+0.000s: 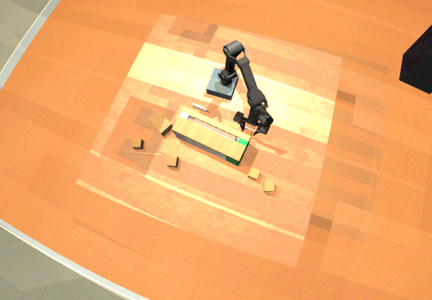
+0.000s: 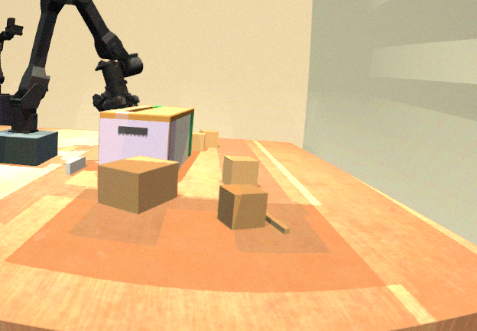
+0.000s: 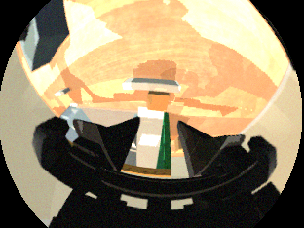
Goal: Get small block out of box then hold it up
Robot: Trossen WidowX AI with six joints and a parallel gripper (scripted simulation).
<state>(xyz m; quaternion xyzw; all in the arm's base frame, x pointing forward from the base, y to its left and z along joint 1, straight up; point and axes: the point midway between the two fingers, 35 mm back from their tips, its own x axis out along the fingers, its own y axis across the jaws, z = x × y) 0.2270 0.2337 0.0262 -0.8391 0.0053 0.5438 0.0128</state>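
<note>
The small tan block is 1 cm behind my gripper tip and 4 cm below it. The rest, counted from my gripper tip: long box 6 cm ahead, 17 cm to the right, 1 cm above; then thin stick 33 cm ahead, 48 cm to the right, 5 cm below.
</note>
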